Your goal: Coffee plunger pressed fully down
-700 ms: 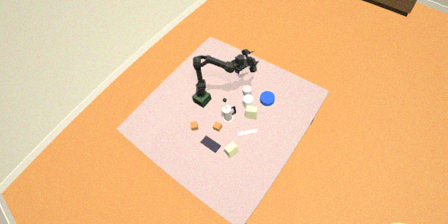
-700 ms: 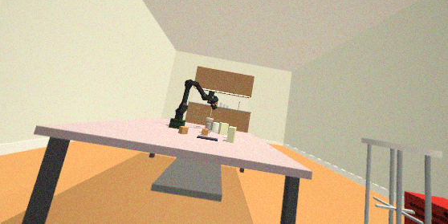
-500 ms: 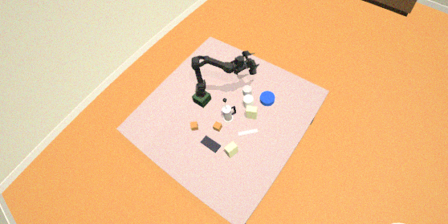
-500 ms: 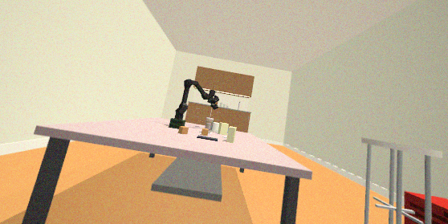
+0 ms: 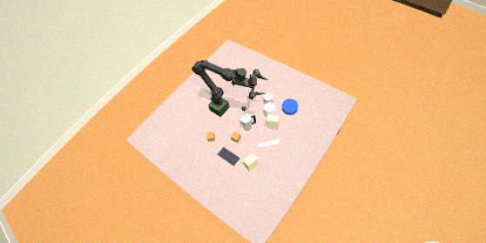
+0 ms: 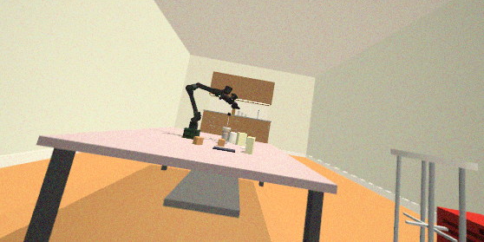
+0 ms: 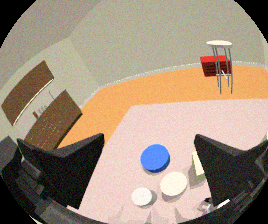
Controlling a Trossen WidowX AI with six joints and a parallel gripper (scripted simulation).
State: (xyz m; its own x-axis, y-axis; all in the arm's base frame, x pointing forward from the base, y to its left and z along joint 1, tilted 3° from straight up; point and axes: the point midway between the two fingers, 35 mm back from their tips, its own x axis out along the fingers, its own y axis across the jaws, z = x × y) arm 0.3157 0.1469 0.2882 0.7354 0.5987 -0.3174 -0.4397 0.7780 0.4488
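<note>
Right now the coffee press is 50 mm behind my gripper tip, 160 mm to the right of it and 220 mm below it. Round my gripper tip: white bar: 150 mm ahead, 180 mm to the right, 340 mm below; then dark flat card: 430 mm to the right, 340 mm below; then blue disc: 80 mm ahead, 150 mm to the left, 330 mm below.
</note>
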